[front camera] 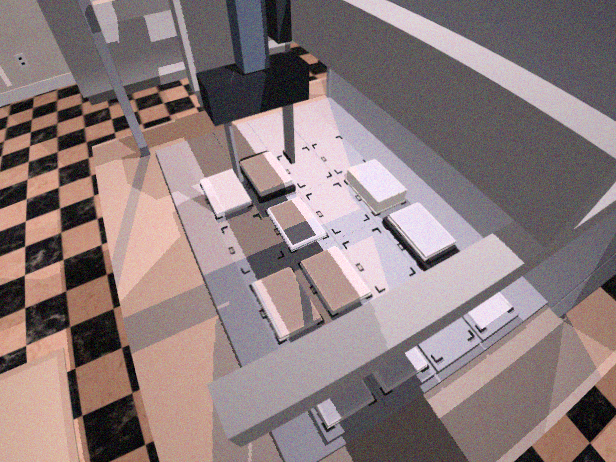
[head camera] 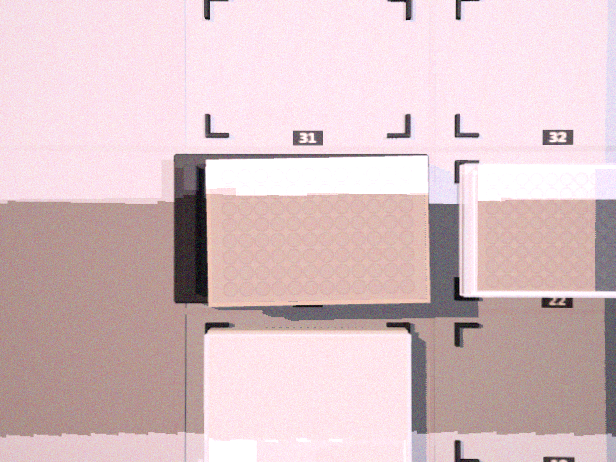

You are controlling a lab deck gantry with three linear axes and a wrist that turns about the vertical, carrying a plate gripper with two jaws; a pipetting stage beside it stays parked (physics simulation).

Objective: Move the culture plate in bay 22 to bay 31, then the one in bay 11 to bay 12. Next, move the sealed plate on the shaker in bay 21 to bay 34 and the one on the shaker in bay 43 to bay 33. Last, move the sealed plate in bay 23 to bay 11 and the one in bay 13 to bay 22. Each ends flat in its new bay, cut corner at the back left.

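Frame: origin at the robot's base, x right, y back, z down, level; centimetres.
Seen in the pictures: gripper, fingertip midpoint: [front camera: 264, 166]; robot's base, origin of the base link: [front camera: 201, 184] [head camera: 210, 458].
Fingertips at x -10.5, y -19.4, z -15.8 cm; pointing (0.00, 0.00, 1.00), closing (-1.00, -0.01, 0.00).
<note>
Pixels of each thing's top centre, then the offset from my fingertips to it. "spot": a spot on its surface instead.
- sealed plate, middle of its top: [head camera: 317, 231] [front camera: 265, 170] dx -4.4, dy +12.4, dz +12.2 cm
- dark shaker, surface spot: [head camera: 185, 260] spot: dx -2.8, dy +20.0, dz +12.8 cm
- culture plate, middle of its top: [head camera: 307, 404] [front camera: 224, 189] dx +6.2, dy +13.0, dz +14.2 cm
- bay 23, surface spot: [front camera: 335, 279] spot: dx -4.2, dy -20.6, dz +14.4 cm
- bay 13, surface spot: [front camera: 285, 305] spot: dx +6.7, dy -20.9, dz +14.4 cm
- box, middle of its top: [front camera: 376, 178] dx -25.9, dy -3.4, dz +11.7 cm
My gripper [front camera: 265, 171] is open above bay 21, one jaw on each long side of the sealed plate [front camera: 265, 176] [head camera: 317, 245], which sits slightly turned on the dark shaker [head camera: 185, 260]. A culture plate [front camera: 225, 192] [head camera: 307, 390] lies flat in bay 11, another [front camera: 296, 223] [head camera: 535, 245] in bay 22. In the front view, plates lie in bay 23 [front camera: 335, 279] and bay 13 [front camera: 285, 305], and a white plate [front camera: 422, 230] is on the bay 43 shaker. Bays 31 and 32 hold no plate in the head view. The jaws do not show there; cut corners are unclear.
A tall pale plate or box [front camera: 377, 185] stands in bay 42. A grey beam [front camera: 370, 340] crosses the near side of the deck, hiding part of it. Beyond it lie a white plate [front camera: 490, 311] and other partly hidden pale items [front camera: 417, 358] [front camera: 328, 412]. A clear wall borders the right side.
</note>
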